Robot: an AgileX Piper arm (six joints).
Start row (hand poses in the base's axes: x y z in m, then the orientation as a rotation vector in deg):
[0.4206, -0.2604, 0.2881, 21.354, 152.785, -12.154]
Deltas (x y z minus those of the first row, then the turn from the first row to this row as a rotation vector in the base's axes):
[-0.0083, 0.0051, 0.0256, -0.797, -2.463, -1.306]
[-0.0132, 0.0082, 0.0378, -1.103, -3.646, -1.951]
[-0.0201, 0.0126, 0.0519, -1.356, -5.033, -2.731]
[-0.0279, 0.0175, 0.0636, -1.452, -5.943, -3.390]
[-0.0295, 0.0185, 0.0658, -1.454, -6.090, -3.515]
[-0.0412, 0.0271, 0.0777, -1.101, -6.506, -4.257]
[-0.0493, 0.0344, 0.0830, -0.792, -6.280, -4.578]
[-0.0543, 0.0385, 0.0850, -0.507, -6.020, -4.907]
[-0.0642, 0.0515, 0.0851, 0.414, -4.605, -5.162]
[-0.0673, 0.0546, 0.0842, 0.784, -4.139, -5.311]
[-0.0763, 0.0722, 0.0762, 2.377, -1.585, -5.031]
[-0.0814, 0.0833, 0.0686, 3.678, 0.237, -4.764]
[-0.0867, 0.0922, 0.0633, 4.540, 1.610, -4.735]
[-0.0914, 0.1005, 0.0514, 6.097, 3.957, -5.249]
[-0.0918, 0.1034, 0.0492, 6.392, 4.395, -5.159]
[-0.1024, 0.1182, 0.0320, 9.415, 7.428, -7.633]
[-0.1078, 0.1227, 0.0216, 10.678, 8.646, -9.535]
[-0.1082, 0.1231, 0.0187, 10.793, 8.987, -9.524]
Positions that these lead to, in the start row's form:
[0.4123, -0.2553, 0.3137, 22.859, 150.024, -13.007]
[0.4074, -0.2522, 0.3259, 23.613, 148.704, -13.313]
[0.4005, -0.2478, 0.3400, 24.549, 147.171, -13.536]
[0.3927, -0.2429, 0.3517, 25.369, 146.152, -13.633]
[0.3911, -0.2419, 0.3539, 25.529, 145.987, -13.636]
[0.3794, -0.2333, 0.3658, 26.596, 145.524, -13.300]
[0.3713, -0.2260, 0.3711, 27.115, 145.751, -13.051]
[0.3663, -0.2219, 0.3731, 27.638, 146.004, -12.843]
[0.3564, -0.2089, 0.3732, 28.294, 147.524, -12.065]
[0.3533, -0.2058, 0.3723, 28.618, 148.024, -11.738]
[0.3443, -0.1882, 0.3643, 28.814, 150.876, -10.160]
[0.3392, -0.1771, 0.3567, 28.910, 152.942, -8.766]
[0.3339, -0.1682, 0.3514, 29.175, 154.442, -7.909]
[0.3292, -0.1599, 0.3395, 30.425, 156.903, -6.472]
[0.3288, -0.1570, 0.3373, 30.407, 157.396, -6.136]
[0.3182, -0.1422, 0.3201, 34.889, 160.292, -3.368]
[0.3128, -0.1377, 0.3097, 38.005, 161.205, -2.440]
[0.3124, -0.1373, 0.3068, 38.045, 161.558, -2.344]

